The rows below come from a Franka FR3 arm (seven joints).
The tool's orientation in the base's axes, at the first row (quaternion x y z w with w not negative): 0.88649, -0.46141, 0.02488, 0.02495
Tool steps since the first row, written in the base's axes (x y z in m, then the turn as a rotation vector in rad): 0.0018, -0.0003, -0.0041, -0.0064, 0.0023, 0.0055; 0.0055, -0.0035, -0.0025, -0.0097, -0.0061, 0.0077; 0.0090, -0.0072, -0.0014, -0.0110, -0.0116, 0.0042; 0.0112, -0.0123, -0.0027, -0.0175, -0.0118, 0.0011; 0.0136, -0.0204, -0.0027, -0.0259, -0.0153, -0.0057; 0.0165, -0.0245, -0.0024, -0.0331, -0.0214, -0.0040; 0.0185, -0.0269, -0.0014, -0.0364, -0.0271, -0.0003; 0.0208, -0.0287, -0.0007, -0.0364, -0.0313, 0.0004; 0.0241, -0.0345, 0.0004, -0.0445, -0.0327, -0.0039
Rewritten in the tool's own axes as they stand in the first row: 0.0010, -0.0014, 0.0041, -0.0052, 0.0040, -0.0058; 0.0058, -0.0026, 0.0028, -0.0001, 0.0116, -0.0075; 0.0109, -0.0033, 0.0021, 0.0035, 0.0157, -0.0036; 0.0163, -0.0022, 0.0038, -0.0003, 0.0211, -0.0007; 0.0243, 0.0005, 0.0044, -0.0027, 0.0299, 0.0062; 0.0293, 0.0005, 0.0044, -0.0018, 0.0393, 0.0047; 0.0325, 0.0002, 0.0036, 0.0013, 0.0453, 0.0014; 0.0353, -0.0006, 0.0031, 0.0047, 0.0478, 0.0009; 0.0420, 0.0000, 0.0024, 0.0010, 0.0551, 0.0051
